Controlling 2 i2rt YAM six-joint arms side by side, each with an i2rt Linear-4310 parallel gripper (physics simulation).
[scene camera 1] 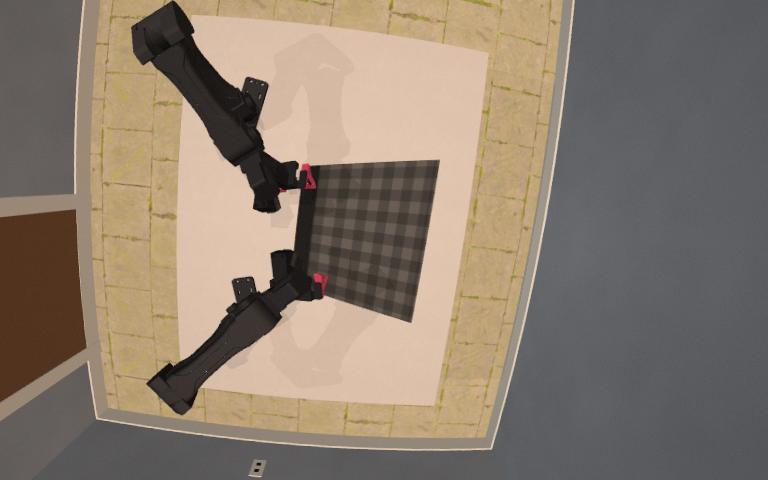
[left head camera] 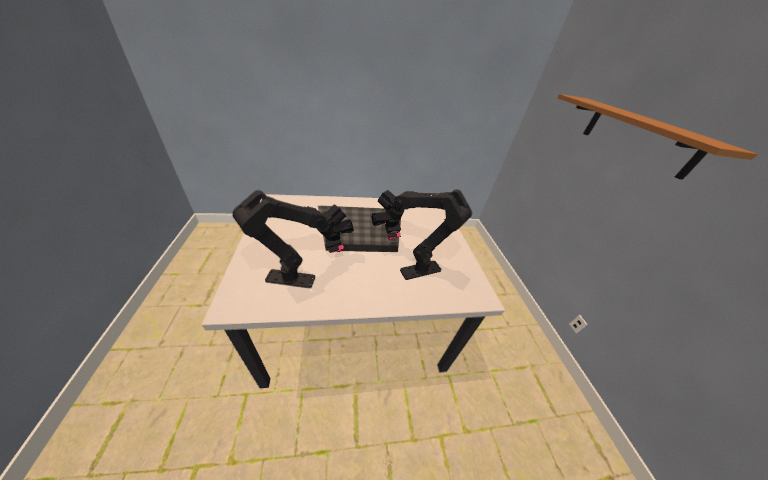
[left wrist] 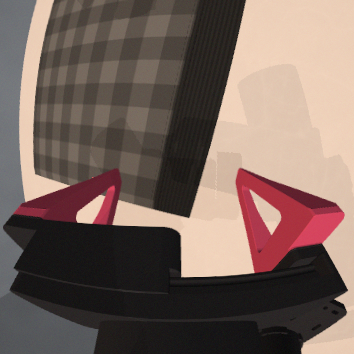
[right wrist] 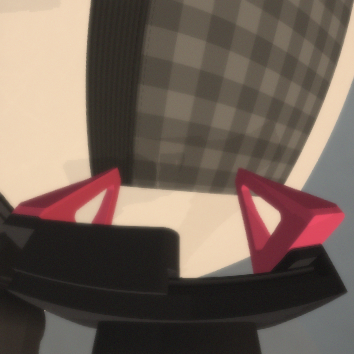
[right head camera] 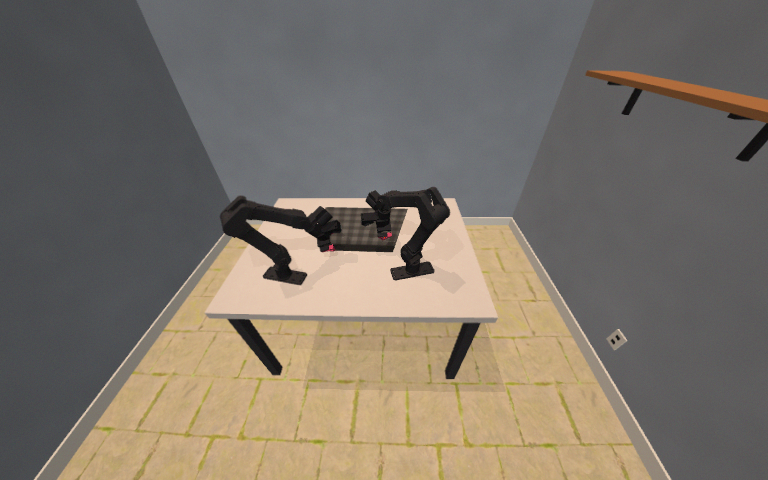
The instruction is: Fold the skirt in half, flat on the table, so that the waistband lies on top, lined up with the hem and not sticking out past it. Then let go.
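The grey checked skirt (left head camera: pixel 362 229) (right head camera: pixel 352 227) (scene camera 1: pixel 368 226) (left wrist: pixel 115 100) (right wrist: pixel 215 100) lies flat and spread out. Its black ribbed waistband (left head camera: pixel 370 247) (right head camera: pixel 362 247) (scene camera 1: pixel 304 232) (left wrist: pixel 200 100) (right wrist: pixel 115 100) faces the arm bases; the wider hem is on the far side. My left gripper (left head camera: pixel 338 247) (scene camera 1: pixel 295 183) (left wrist: pixel 177 174) is open above the waistband's upper end in the scene view. My right gripper (left head camera: pixel 394 235) (right head camera: pixel 386 235) (right wrist: pixel 177 174) is open near the waistband's lower end; the arm hides part of it in the scene view. Neither gripper holds cloth.
The skirt lies on a pale table (left head camera: pixel 351 300) (right head camera: pixel 351 300) (scene camera 1: pixel 396 101). The two arm bases (left head camera: pixel 289 278) (left head camera: pixel 420 270) stand on the near side of the table. An orange shelf (left head camera: pixel 651 121) (right head camera: pixel 679 90) is on the wall at the right, away from the arms.
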